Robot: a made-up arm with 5 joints. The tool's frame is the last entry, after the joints.
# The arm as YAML. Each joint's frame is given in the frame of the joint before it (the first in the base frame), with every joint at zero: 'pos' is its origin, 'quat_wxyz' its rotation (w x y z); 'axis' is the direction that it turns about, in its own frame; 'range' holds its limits. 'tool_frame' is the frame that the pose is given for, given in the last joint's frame.
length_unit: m
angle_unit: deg
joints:
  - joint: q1
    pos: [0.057, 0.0, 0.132]
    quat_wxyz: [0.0, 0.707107, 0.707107, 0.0]
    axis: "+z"
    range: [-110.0, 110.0]
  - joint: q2
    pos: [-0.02, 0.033, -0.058]
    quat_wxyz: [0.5, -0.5, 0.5, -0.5]
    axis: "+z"
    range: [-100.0, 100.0]
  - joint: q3
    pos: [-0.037, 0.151, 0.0]
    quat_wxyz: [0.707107, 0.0, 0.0, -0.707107]
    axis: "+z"
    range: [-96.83, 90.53]
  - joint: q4
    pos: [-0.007, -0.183, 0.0]
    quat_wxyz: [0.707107, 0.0, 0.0, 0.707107]
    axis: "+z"
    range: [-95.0, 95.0]
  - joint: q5
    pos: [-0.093, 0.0, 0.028]
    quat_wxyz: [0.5, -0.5, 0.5, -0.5]
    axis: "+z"
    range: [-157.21, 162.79]
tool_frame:
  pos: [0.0, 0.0, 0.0]
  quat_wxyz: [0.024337, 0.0, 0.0, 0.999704]
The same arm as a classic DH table. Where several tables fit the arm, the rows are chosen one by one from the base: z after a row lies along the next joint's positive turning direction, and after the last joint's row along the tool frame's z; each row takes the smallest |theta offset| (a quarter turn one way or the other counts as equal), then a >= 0, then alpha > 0; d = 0 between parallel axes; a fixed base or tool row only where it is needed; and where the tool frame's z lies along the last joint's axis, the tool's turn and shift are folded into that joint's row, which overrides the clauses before.
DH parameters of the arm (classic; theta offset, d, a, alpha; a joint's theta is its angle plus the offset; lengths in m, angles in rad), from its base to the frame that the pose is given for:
base (fixed): 0 0 0.057 3.1416
q1: 0 -0.19 0.033 1.5708
q2: -1.3305 0 0.1555 0
q3: 1.2923 0 0.1831 0
q4: -1.5326 0.008 0 1.5708
q5: -0.0487 -0.093 0 0
Joint limits (rad, base to tool): -1.9199..1.9199 -1.7453..1.7453 -1.69..1.58 -1.6581..1.6581 -2.7438..2.8412

